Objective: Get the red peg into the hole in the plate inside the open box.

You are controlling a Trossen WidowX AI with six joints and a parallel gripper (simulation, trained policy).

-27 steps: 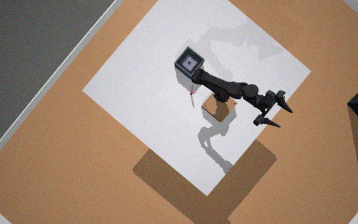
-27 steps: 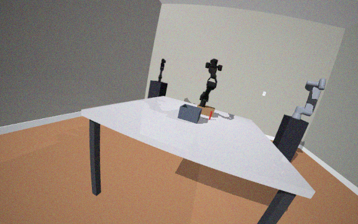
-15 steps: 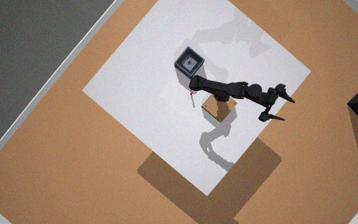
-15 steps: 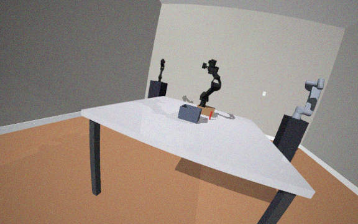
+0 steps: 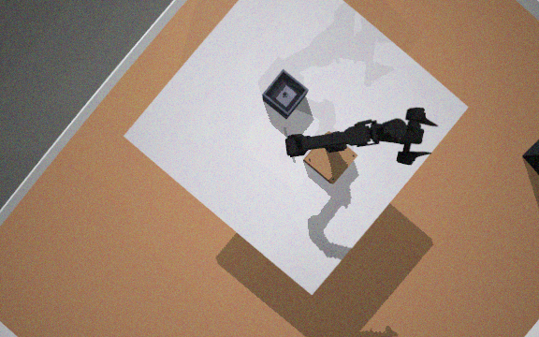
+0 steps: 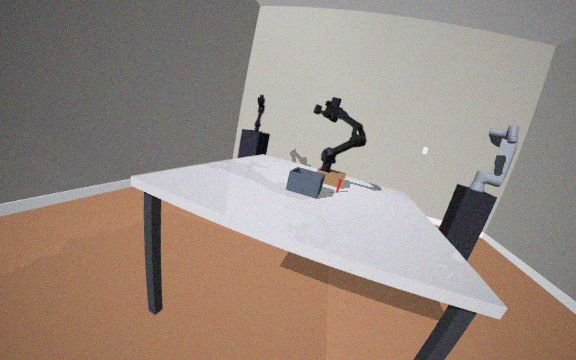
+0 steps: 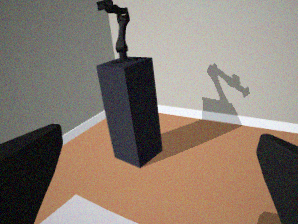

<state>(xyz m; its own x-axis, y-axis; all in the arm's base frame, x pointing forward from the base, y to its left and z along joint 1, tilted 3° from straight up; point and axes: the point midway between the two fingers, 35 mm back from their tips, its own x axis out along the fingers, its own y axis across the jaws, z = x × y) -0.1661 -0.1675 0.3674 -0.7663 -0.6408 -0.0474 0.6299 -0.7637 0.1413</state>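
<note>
My gripper tip is now 41 cm above the red peg, 35 cm short of it and 31 cm to the right of it. From my gripper tip the other things lie so: grey box 52 cm ahead, 42 cm below, 16 cm to the left; then grey plate 52 cm ahead, 40 cm below, 16 cm to the left.
</note>
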